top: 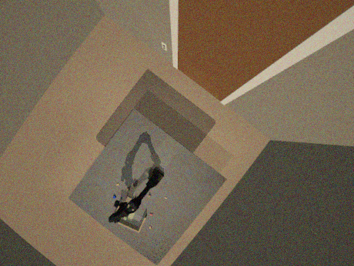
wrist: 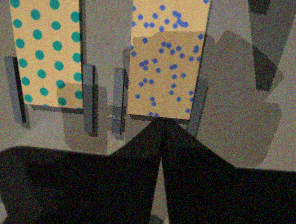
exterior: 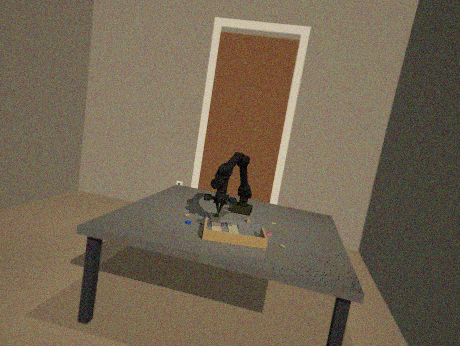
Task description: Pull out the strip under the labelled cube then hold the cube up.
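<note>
Right now the pale strip is 90 mm ahead of my gripper tip, 70 mm below it and 40 mm to the left of it.
</note>
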